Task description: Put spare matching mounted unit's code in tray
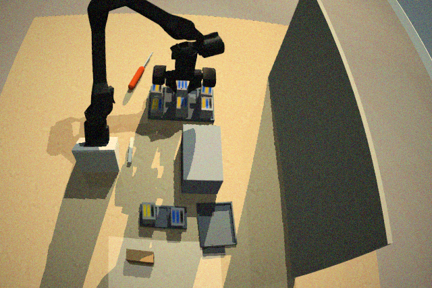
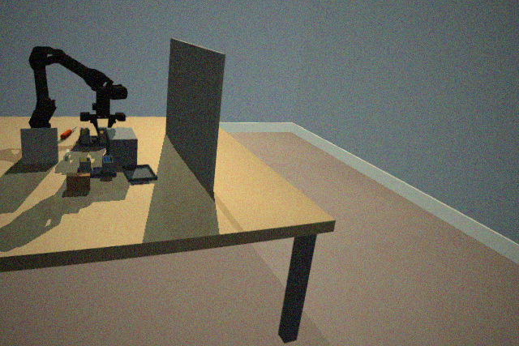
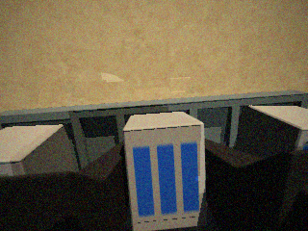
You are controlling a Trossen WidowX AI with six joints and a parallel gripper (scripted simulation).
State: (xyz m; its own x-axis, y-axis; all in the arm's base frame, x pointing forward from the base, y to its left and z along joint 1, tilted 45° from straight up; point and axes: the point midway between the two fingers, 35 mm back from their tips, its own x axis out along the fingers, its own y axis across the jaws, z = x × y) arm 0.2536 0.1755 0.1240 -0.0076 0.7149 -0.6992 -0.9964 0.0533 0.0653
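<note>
Now: the dark tray 420 mm to the right of my gripper tip, 60 mm ahead of it and 10 mm below it. From my gripper tip the other things lie so: grey mounted unit (240 mm to the right, 30 mm ahead, 30 mm above); dark holder (390 mm to the right, 80 mm behind, 10 mm below); tall grey panel (290 mm ahead, 270 mm to the right, 210 mm above).
</note>
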